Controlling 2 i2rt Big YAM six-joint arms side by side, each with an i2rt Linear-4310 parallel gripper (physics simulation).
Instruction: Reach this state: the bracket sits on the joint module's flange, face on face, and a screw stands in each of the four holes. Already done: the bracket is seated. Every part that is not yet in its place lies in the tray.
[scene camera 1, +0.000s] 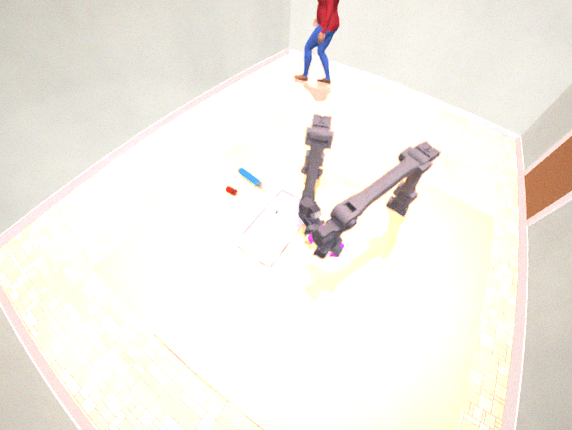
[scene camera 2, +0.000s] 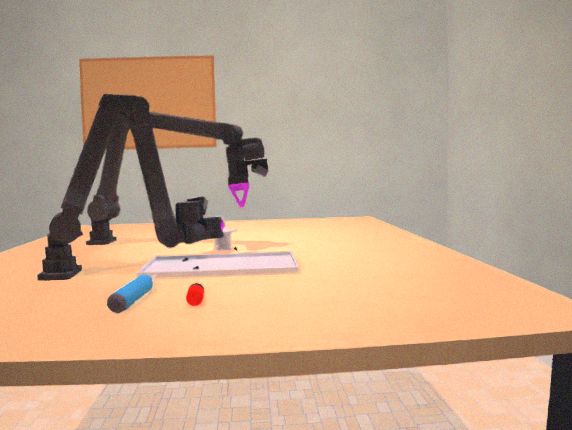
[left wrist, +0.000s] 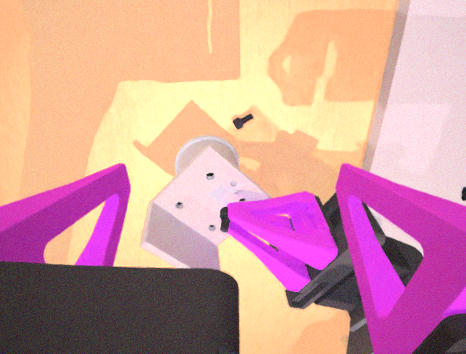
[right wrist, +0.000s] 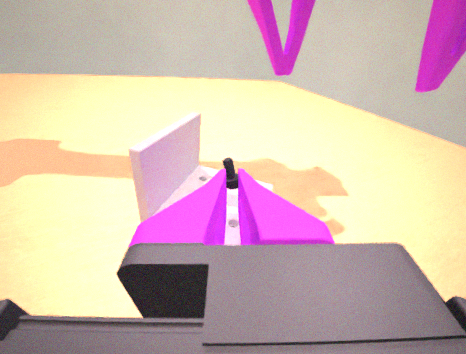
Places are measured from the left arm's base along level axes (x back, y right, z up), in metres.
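Where they show: left gripper, fingertip midpoint: (scene camera 2: 241, 206) (left wrist: 233, 175) (right wrist: 335, 80); right gripper, fingertip midpoint: (scene camera 2: 223, 224) (left wrist: 224, 214) (right wrist: 232, 177); left arm's base at its link origin: (scene camera 1: 397, 206) (scene camera 2: 101, 242); right arm's base at its link origin: (scene camera 2: 60, 275).
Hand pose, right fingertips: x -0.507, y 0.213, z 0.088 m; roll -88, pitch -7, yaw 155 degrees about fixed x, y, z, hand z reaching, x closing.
Observation:
Each offset is from my right fingertips to the top centre of the thing. "spot": to the spot under its first point.
The pale bracket (left wrist: 192, 192) (right wrist: 167, 160) sits on the round joint module {dx +0.005, dy -0.008, dz -0.024 m} (left wrist: 192, 150) (scene camera 2: 223, 242). Its holes show without screws in the left wrist view; one lies right beside the right fingers. My right gripper (left wrist: 224, 214) (right wrist: 232, 177) (scene camera 2: 223, 225) is shut on a black screw {dx +0.002, dy +0.000, dz +0.014 m} (left wrist: 225, 220) (right wrist: 229, 167), holding it by the head over the bracket's edge, shank pointing away from the fingers. My left gripper (left wrist: 233, 175) (right wrist: 335, 80) (scene camera 2: 242, 205) is open and empty, high above the bracket. A loose screw {dx -0.042, dy +0.023, dz -0.076 m} (left wrist: 243, 120) (scene camera 2: 235, 248) lies on the table beside the module. Two screws {dx +0.095, dy +0.202, dz -0.073 m} (scene camera 2: 185, 259) {dx +0.044, dy +0.313, dz -0.073 m} (scene camera 2: 196, 268) lie in the tray {dx -0.020, dy +0.267, dz -0.072 m} (scene camera 2: 220, 273).
A blue cylinder {spot: dx +0.121, dy +0.572, dz -0.051 m} (scene camera 1: 249, 177) (scene camera 2: 131, 293) and a red cylinder {dx -0.002, dy +0.579, dz -0.054 m} (scene camera 1: 231, 190) (scene camera 2: 195, 295) lie on the table near the tray, on the side away from the module. The right gripper's body reaches in low beneath the left gripper. A person (scene camera 1: 327, 20) stands beyond the arms.

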